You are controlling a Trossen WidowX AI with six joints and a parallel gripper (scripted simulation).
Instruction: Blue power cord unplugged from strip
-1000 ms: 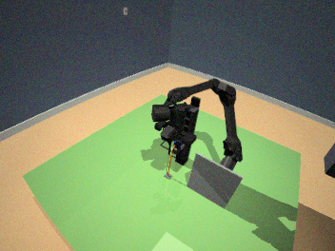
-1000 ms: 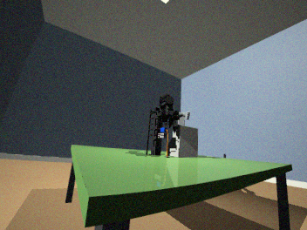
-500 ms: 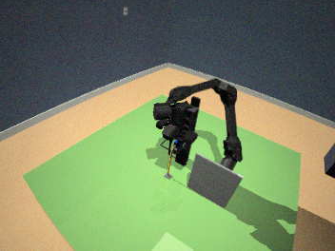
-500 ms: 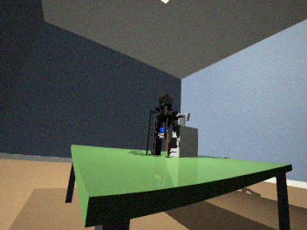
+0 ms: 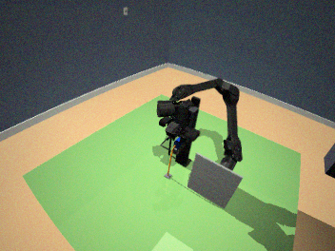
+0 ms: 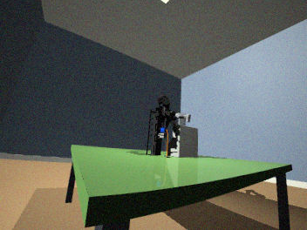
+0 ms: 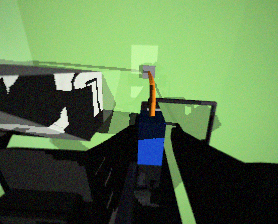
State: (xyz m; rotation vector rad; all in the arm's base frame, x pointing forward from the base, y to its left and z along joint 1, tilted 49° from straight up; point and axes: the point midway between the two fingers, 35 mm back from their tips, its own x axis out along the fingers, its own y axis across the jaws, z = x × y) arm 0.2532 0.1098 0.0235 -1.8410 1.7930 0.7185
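Now: gripper tip 3 cm to the left of the blue plug and 1 cm above it.
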